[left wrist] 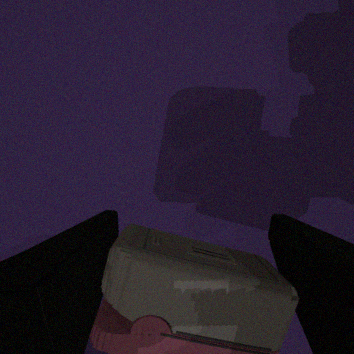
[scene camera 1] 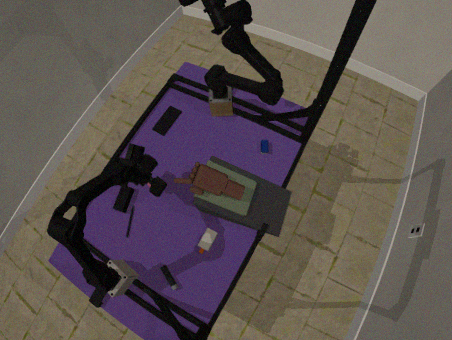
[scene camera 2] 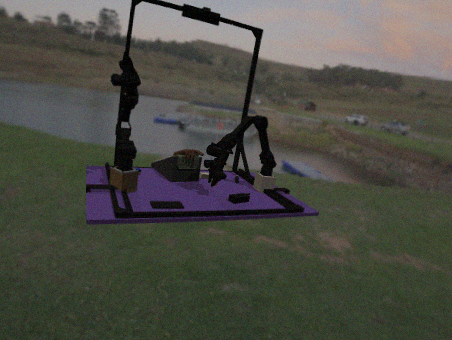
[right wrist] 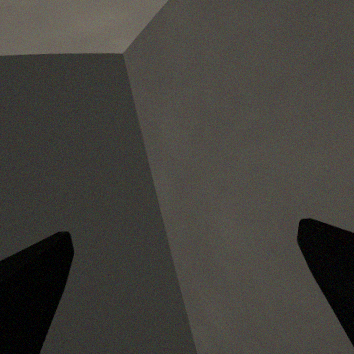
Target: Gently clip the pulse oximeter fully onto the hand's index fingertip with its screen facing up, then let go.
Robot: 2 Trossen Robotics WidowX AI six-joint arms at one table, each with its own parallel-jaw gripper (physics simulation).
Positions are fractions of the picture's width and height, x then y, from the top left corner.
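Dark grey block (scene camera 1: 0.60, 0.60) at 94 cm from the lens.
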